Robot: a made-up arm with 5 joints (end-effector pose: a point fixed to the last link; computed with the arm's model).
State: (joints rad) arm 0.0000 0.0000 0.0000 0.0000 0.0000
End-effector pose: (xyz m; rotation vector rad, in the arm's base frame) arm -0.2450 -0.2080 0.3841 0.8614 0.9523 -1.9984
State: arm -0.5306 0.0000 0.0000 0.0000 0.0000
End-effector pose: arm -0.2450 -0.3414 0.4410 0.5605 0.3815 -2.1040
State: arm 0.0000 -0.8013 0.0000 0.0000 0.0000
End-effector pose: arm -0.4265 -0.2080 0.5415 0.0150 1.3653 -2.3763
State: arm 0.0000 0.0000 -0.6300 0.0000 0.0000
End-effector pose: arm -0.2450 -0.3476 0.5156 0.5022 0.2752 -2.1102
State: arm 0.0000 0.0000 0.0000 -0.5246 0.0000
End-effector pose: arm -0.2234 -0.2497 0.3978 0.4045 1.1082 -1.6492
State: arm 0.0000 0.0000 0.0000 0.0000 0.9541
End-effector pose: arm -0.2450 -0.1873 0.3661 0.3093 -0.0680 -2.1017
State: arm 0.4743 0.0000 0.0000 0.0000 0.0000
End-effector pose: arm -0.2450 -0.0787 0.3970 1.1096 1.4575 -1.7955
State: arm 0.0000 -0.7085 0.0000 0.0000 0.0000
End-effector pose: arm -0.4128 -0.2080 0.5164 0.1237 1.3221 -2.3448
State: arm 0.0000 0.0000 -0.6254 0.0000 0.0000
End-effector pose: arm -0.2450 -0.3469 0.5143 0.5049 0.2801 -2.1100
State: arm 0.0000 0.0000 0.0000 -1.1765 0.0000
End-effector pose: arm -0.1710 -0.2780 0.4086 -0.1193 1.2029 -1.1584
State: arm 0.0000 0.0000 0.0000 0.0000 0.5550
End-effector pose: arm -0.2450 -0.1938 0.3760 0.5462 0.3554 -2.1059
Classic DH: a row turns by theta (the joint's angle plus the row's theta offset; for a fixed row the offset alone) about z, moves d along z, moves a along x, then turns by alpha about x. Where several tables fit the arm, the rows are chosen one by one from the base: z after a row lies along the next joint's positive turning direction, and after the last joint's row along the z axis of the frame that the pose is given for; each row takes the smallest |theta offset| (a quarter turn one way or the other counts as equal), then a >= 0, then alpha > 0; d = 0 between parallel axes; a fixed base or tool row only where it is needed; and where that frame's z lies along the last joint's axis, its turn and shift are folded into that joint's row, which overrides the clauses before.
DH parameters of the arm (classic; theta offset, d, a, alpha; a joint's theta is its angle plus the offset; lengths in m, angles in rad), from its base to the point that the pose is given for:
base (fixed): -1.5708 0.658 0.17 -1.5708
joint 1: -1.5708 -0.15 0.019 -1.5708
joint 2: 0 -0.094 -0.013 1.5708
joint 3: 1.2694 -0.0133 0.0245 -1.5353
joint 4: 0 0.3365 0.0165 -1.6063
joint 5: -1.3334 0.0914 -0.0285 -1.3213
tool (fixed): -0.5353 0.0092 0 0

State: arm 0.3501 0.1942 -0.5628 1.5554 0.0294
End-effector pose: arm -0.1206 -0.1744 0.3987 -2.0837 0.3236 1.8958
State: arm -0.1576 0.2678 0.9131 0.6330 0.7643
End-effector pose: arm -0.1565 0.0885 0.3715 1.2291 0.8913 -2.4157
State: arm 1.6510 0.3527 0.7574 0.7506 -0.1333
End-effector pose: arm -0.1340 0.0811 0.9280 -1.0552 -1.7854 -0.0653
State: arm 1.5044 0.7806 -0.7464 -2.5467 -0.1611
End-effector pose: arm -0.0081 -0.1825 0.4633 -0.0491 1.1254 -0.3217
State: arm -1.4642 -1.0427 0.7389 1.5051 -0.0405
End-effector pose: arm -0.3891 -0.2272 0.3671 -1.1754 1.5105 1.8100
